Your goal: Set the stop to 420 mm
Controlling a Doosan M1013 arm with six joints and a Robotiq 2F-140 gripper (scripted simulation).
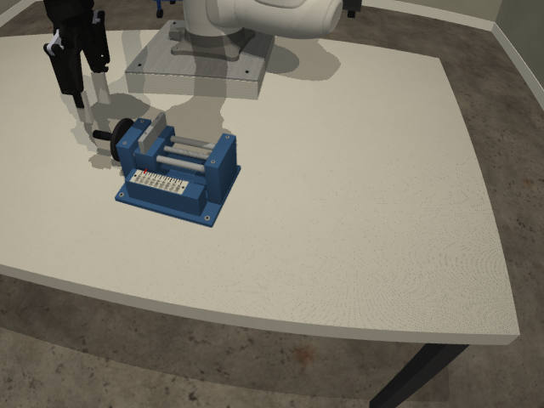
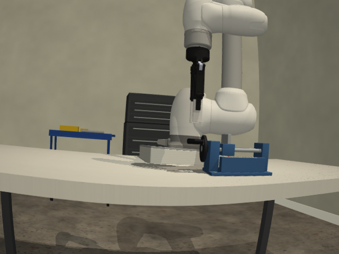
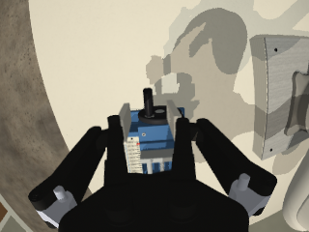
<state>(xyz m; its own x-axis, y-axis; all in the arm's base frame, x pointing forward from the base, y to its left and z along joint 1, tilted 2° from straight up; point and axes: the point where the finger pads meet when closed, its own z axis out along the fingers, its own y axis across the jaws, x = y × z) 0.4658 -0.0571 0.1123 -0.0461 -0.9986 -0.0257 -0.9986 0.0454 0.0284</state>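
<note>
My hand is 9 cm above the black handwheel and 2 cm to the right of it. Round my hand: stop block 10 cm to the left, 9 cm below.
</note>
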